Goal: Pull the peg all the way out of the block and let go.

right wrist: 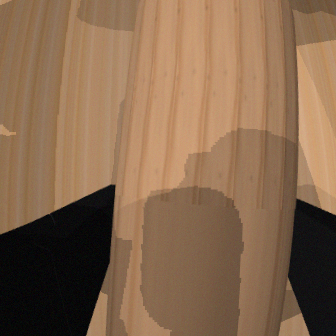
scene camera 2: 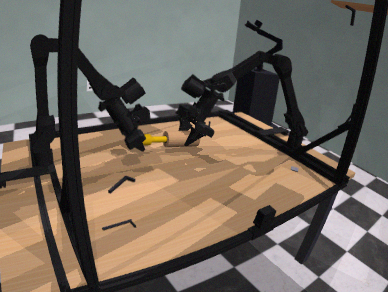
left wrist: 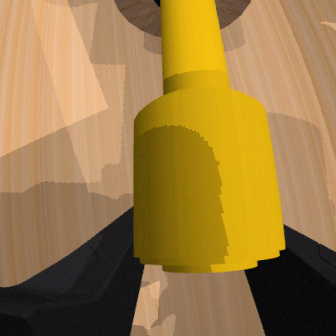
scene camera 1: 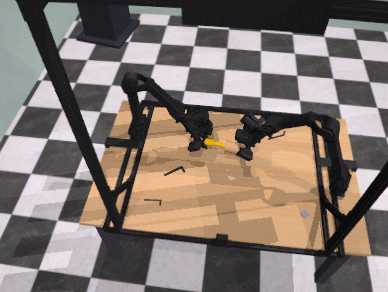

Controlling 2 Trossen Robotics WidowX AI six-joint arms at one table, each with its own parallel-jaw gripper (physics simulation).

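The yellow peg lies level, its thick head toward the left arm and its thin shaft reaching to the end of the block. The wooden round block lies in line with it. In the left wrist view the shaft covers most of the hole; a dark bit of its rim shows at the top edge, and the shaft's tip is hidden. My left gripper is shut on the peg's head. My right gripper is shut on the block.
Black L-shaped keys lie on the table, one nearer the middle, one toward the front left, one behind the right gripper. A small grey square lies at the right. A black frame edges the table.
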